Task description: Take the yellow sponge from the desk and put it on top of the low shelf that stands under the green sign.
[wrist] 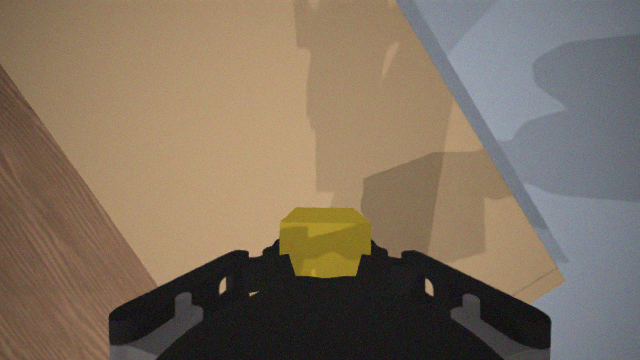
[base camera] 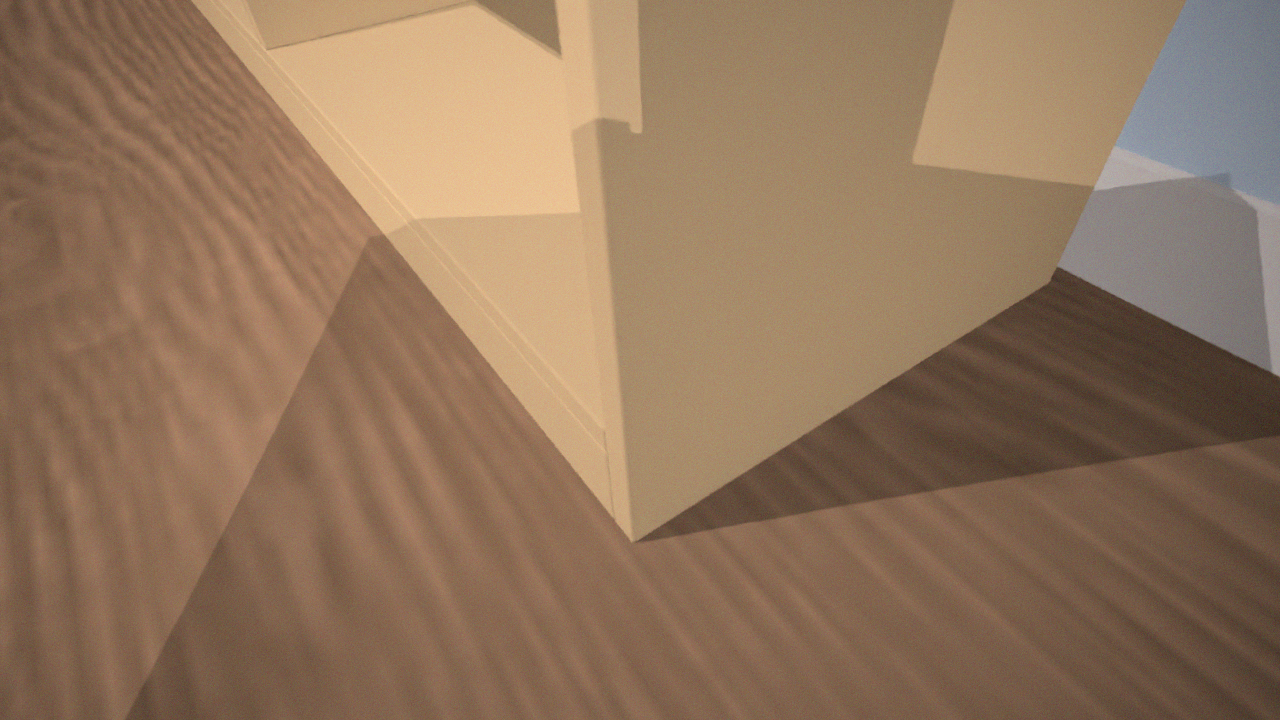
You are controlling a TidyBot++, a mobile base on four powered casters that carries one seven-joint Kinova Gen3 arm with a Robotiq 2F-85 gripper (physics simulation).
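Frame: origin at the arm's base, x ahead, y left, z up, level; centimetres.
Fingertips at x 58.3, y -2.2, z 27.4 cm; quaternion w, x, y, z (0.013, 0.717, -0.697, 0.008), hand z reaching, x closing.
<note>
A point is followed by its place in that frame.
The yellow sponge (wrist: 325, 242) {x 60.4, y -2.0, z 33.3 cm} is between the fingertips of my gripper (wrist: 324, 244) {x 58.3, y -2.2, z 27.4 cm} in the wrist view, at the lower middle. The gripper is shut on it and holds it over the tan top of the low shelf (wrist: 200, 125) {x 68.3, y 10.5, z 21.3 cm}. The gap between sponge and shelf top is hard to judge; a dark shadow falls on the top just right of the sponge. In the base camera view the low shelf (base camera: 805, 268) {x 38.0, y -7.1, z -25.9 cm} shows its side panel and part of its open front. The green sign and the desk do not show in these views.
The wooden floor (base camera: 402, 582) {x 30.4, y 13.8, z -39.7 cm} (wrist: 50, 225) {x 40.8, y 99.5, z -39.6 cm} runs along the shelf's front. A blue wall (base camera: 1217, 98) {x 52.6, y -33.0, z -26.3 cm} (wrist: 590, 235) {x 58.2, y -29.4, z 22.4 cm} stands behind the shelf, with a pale baseboard (base camera: 1163, 250) {x 50.2, y -33.0, z -35.2 cm} at its foot. The shelf's corner shows at the lower right of the wrist view.
</note>
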